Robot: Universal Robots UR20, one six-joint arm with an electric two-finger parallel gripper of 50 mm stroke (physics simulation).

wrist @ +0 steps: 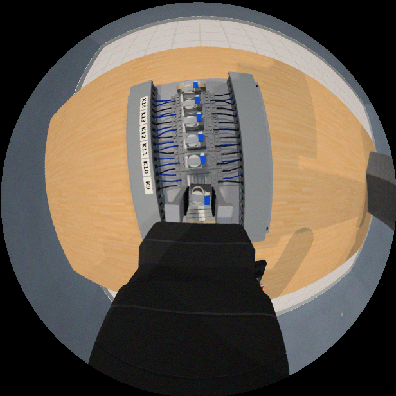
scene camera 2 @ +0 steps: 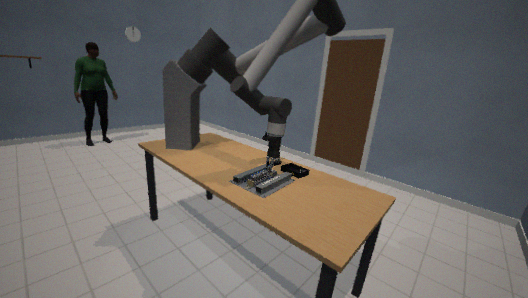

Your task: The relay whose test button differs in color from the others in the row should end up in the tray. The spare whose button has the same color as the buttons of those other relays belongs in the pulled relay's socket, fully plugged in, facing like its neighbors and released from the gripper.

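Frame: origin at the arm's base, x left, y back, z up, level; centimetres.
Where they show: gripper, fingertip midpoint: (scene camera 2: 269, 167); arm's base, origin of the base link: (scene camera 2: 190, 72).
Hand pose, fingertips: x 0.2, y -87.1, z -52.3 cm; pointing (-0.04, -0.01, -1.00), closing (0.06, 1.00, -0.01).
Each offset is from my fingertips to the top centre of the thing. Level surfaces: height alone.
My gripper (scene camera 2: 272, 163) (wrist: 199, 195) is shut on a relay with a blue test button (wrist: 201, 195), at the K9 end of the row in the wrist view. The held relay is upright, its blue button on the same side as the row's buttons. Several relays with blue buttons (wrist: 193, 161) stand in a row of sockets between two grey wire ducts. The socket nearest the gripper (wrist: 198, 178) shows no relay on its visible part; the held relay hides the rest. Whether the relay touches the socket cannot be told. The black tray @(dy -5.3, dx +21.4, dz -4.2 cm) (scene camera 2: 295, 170) stands beside the panel.
Grey ducts @(dy -9.0, dx -5.0, dz -3.4 cm) (scene camera 2: 274, 183) (wrist: 256, 150) rise along both sides of the row, with blue and black wires running to the sockets. Labels K9 to K14 (wrist: 144, 135) mark the left duct. A dark object (wrist: 260, 270) partly shows beside the gripper body. The panel lies on the wooden table @(dz -7.7 cm) (scene camera 2: 320, 215).
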